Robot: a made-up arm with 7 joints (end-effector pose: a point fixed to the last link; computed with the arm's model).
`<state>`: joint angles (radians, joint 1 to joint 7).
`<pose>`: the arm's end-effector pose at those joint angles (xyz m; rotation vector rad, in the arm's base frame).
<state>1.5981 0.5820 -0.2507 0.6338 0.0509 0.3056 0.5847</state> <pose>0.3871 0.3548 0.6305 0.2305 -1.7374 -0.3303</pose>
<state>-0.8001 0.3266 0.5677 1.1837 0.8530 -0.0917 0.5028</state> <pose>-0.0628 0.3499 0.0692 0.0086 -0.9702 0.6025</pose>
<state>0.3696 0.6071 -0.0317 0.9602 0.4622 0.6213 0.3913</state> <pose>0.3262 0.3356 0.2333 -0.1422 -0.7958 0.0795</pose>
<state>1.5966 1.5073 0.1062 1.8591 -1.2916 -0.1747 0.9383</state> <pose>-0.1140 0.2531 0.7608 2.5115 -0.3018 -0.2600</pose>
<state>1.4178 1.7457 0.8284 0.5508 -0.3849 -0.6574 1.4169</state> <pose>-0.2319 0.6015 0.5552 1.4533 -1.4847 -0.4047</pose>
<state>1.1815 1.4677 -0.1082 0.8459 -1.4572 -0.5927 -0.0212</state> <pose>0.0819 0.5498 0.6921 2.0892 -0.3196 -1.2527</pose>
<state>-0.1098 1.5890 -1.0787 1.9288 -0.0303 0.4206 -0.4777</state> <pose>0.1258 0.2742 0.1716 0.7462 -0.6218 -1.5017</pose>
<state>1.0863 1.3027 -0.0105 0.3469 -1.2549 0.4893 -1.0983</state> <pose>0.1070 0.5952 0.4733 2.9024 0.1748 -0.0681</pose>
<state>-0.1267 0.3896 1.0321 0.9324 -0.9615 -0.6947 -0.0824</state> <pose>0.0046 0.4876 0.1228 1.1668 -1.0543 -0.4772</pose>
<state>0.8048 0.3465 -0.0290 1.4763 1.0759 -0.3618 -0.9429</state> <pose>0.3956 0.1382 0.5161 -0.3988 -1.8564 1.5512</pose>
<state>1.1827 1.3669 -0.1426 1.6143 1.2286 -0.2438 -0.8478</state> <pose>0.2261 0.2802 0.6959 0.3020 -2.7316 1.0413</pose>
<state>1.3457 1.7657 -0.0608 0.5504 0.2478 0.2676 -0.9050</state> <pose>-0.0327 0.5776 0.6057 2.1278 -0.8798 1.7636</pose>
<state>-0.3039 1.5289 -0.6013 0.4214 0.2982 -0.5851 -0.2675</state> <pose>0.0555 0.6271 0.3304 1.2083 -0.4528 -1.0103</pose>
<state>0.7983 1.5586 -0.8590 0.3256 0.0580 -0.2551 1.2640</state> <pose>0.1025 0.6488 0.4857 0.2699 -0.0924 -0.5834</pose>
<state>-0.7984 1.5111 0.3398 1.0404 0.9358 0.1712 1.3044</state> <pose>0.2016 0.5214 0.3033 -0.4760 -0.4675 -0.5305</pose>
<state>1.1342 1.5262 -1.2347 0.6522 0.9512 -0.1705 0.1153</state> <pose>0.2137 0.5661 0.4222 0.9837 -1.2027 -0.0047</pose>
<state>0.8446 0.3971 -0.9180 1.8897 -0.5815 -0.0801 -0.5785</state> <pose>0.3484 -0.0391 0.4532 0.5455 -2.9042 -0.8253</pose>
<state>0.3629 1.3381 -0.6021 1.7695 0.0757 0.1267 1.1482</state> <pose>0.3557 0.2753 0.3634 -0.1169 -0.3899 -1.6594</pose>
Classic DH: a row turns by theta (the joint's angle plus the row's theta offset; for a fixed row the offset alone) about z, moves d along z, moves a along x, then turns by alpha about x. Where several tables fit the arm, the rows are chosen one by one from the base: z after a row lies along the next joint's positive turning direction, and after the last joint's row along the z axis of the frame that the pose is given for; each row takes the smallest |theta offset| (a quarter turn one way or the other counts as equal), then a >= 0, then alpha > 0; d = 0 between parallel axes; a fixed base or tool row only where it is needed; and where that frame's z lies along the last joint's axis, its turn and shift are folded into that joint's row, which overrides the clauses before.
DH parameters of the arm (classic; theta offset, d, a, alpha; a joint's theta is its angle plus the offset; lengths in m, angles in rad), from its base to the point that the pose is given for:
base (fixed): 0 0.45 -0.01 1.5708
joint 1: 1.5708 -0.11 0 1.5708
joint 2: 1.5708 0.01 0.03 1.5708
joint 3: 1.5708 -0.22 0.02 1.5708
joint 4: 0 -0.05 0 -1.5708
joint 5: 0 -0.31 -0.01 -1.5708
joint 6: -1.5708 -0.02 0 1.5708
joint 7: 1.5708 0.04 0.01 1.5708
tool (fixed): -1.5708 0.03 0 0

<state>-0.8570 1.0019 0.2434 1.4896 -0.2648 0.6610 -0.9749</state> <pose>0.0958 0.3737 0.1725 1.9188 -0.4793 -0.7625</pose>
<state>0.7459 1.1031 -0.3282 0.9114 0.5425 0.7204 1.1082</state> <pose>0.3254 0.4582 0.4257 -0.3746 -0.8312 -0.2392</pose>
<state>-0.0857 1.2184 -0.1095 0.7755 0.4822 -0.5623 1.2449</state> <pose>0.2069 0.5626 0.2489 -0.1938 -0.7547 -1.0713</pose>
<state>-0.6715 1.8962 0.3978 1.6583 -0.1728 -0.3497 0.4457</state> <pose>0.3538 0.2957 0.4470 0.6410 -0.6380 -2.2289</pose>
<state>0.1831 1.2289 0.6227 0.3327 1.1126 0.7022 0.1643</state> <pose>0.0845 0.5701 0.3563 0.0531 -1.0245 1.3040</pose>
